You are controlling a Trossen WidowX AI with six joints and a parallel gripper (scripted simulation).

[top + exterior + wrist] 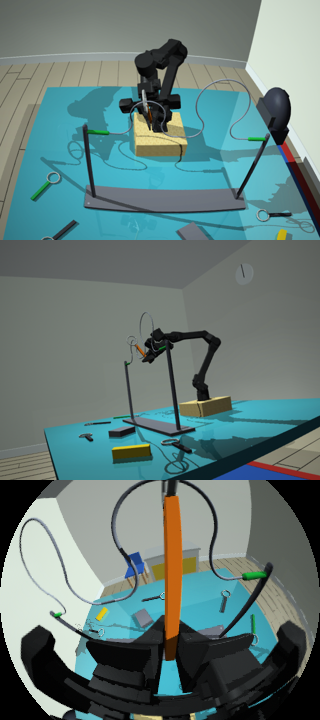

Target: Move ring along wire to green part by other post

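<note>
The ring with orange handle is 10 mm ahead of my gripper tip, 20 mm to the right of it and 90 mm above it. The rest, counted from my gripper tip: grey block 220 mm ahead, 150 mm to the left, 320 mm below; then yellow block 340 mm ahead, 500 mm to the left, 320 mm below.
</note>
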